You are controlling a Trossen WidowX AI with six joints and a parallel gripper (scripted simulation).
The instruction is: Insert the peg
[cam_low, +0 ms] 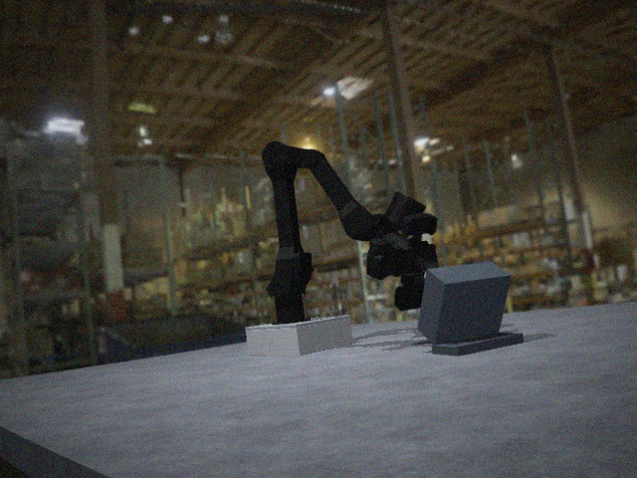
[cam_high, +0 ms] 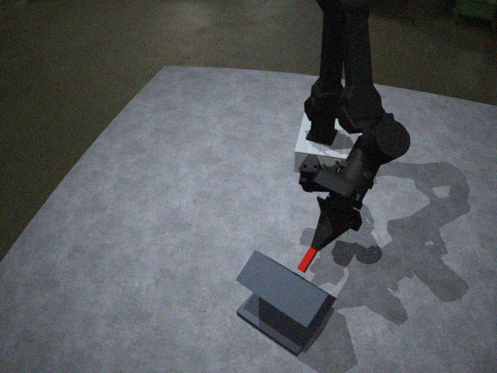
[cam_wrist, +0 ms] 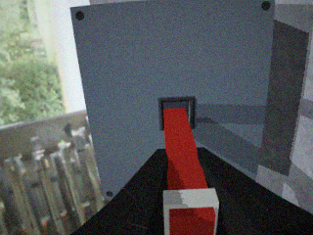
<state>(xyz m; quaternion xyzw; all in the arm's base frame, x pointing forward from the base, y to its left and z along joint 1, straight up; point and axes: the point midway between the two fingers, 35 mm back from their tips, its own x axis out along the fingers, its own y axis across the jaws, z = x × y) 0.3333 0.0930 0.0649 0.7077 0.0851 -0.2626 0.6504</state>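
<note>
The red square peg is 10 mm behind my gripper tip and 10 mm above it. The rest, counted from my gripper tip: grey sloped panel (60 mm ahead, 40 mm below, 20 mm to the right); dark base plate (110 mm below, 90 mm ahead, 20 mm to the right).
</note>
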